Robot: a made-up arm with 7 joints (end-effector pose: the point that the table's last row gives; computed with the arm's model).
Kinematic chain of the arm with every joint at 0, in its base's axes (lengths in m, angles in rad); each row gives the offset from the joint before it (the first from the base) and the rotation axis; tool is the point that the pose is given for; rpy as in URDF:
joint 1: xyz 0 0 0.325 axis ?
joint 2: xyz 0 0 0 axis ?
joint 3: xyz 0 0 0.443 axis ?
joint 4: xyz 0.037 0 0 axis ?
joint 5: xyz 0.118 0 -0.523 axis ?
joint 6: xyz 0 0 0 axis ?
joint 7: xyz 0.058 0 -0.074 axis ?
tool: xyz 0 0 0 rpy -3.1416 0 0
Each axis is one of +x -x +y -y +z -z.
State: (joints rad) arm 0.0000 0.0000 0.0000 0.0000 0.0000 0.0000 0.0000
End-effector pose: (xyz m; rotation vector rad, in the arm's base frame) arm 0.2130 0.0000 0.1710 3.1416 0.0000 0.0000
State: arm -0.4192 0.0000 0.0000 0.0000 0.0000 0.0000 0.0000
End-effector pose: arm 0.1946 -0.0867 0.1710 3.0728 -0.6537 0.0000
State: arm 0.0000 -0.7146 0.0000 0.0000 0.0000 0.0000 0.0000
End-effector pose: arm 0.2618 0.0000 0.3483 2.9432 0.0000 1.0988
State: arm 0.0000 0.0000 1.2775 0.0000 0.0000 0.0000 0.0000
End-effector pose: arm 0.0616 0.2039 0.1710 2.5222 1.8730 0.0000
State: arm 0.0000 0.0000 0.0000 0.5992 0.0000 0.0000 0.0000
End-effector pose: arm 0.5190 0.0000 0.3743 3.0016 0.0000 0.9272
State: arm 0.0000 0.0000 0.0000 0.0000 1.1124 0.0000 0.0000
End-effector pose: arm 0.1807 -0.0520 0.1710 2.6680 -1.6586 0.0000
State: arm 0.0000 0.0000 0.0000 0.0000 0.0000 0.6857 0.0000
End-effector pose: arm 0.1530 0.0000 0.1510 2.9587 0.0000 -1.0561
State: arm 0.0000 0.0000 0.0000 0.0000 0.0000 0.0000 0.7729
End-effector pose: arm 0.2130 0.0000 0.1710 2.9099 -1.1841 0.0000
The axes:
joint 1: +z
joint 2: +y
joint 3: +z
joint 4: -y
joint 5: -z
joint 6: +y
joint 7: -z

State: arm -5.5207 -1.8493 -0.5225 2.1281 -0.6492 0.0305 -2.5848
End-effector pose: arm -0.5683 -0.8194 0.4771 0.8413 -0.5015 0.5560
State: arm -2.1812 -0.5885 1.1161 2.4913 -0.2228 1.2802 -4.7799
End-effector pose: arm 0.4794 0.1486 1.2142 0.8278 -1.7885 2.0173
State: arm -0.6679 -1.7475 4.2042 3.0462 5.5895 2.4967 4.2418
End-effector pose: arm -0.7225 0.5652 0.0916 1.8364 -1.7502 1.7227
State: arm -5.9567 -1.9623 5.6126 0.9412 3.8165 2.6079 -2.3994
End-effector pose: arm -0.2871 -0.4980 0.5692 -2.7397 -1.0788 0.8824
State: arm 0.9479 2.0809 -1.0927 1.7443 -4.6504 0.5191 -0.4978
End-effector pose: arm 0.7149 0.0356 -0.2394 2.5557 0.1367 0.3605
